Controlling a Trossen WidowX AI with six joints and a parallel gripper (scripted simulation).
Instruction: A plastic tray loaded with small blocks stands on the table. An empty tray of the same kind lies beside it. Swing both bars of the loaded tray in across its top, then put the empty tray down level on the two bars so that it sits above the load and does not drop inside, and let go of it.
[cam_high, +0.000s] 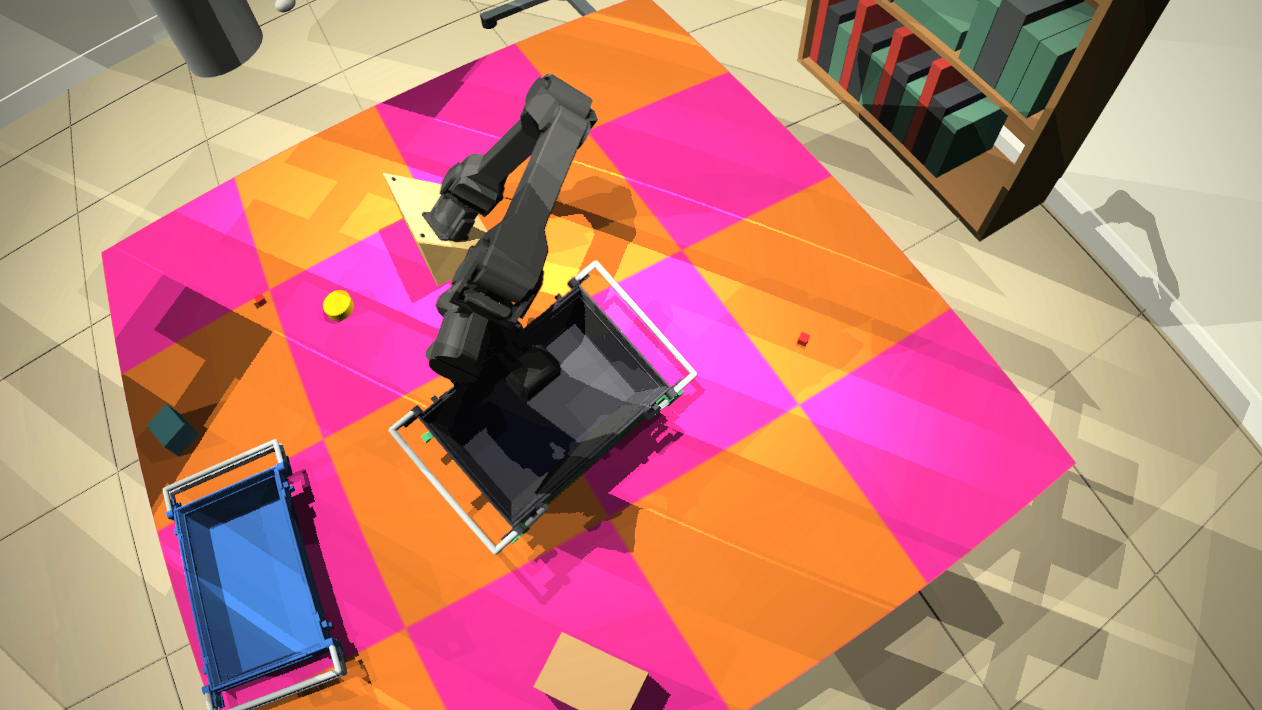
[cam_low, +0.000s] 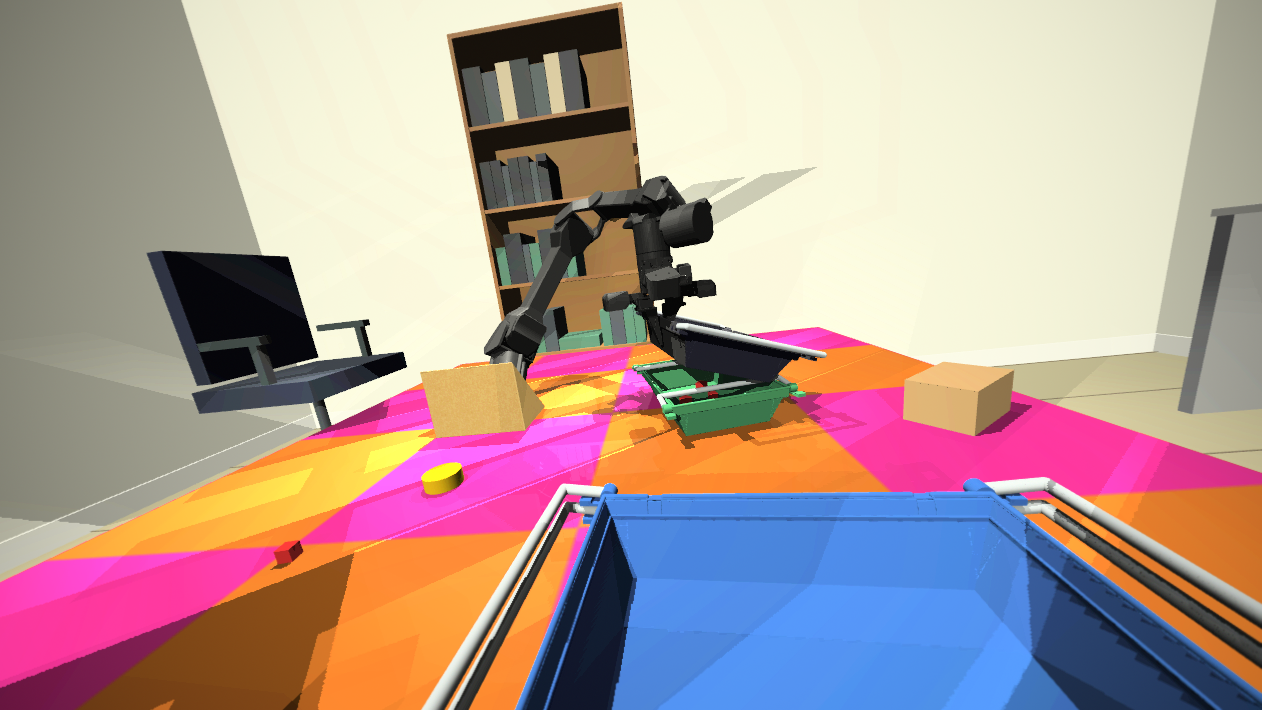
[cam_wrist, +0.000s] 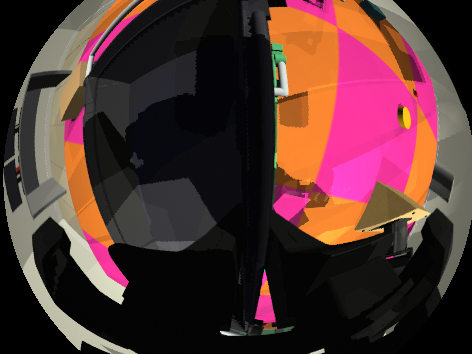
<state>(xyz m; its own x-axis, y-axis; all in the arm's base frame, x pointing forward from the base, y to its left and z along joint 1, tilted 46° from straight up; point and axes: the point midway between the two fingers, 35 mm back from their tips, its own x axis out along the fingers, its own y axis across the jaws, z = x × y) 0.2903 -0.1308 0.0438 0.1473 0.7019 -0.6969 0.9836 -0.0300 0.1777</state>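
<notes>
My gripper tip is 8 cm short of the black tray, 1 cm to the right of it and 1 cm below it. The rest, counted from my gripper tip: cyan cube 50 cm to the right, 32 cm behind, 10 cm below; then yellow disc 34 cm behind, 15 cm to the right, 12 cm below; then cardboard box 39 cm ahead, 16 cm to the right, 9 cm below.
</notes>
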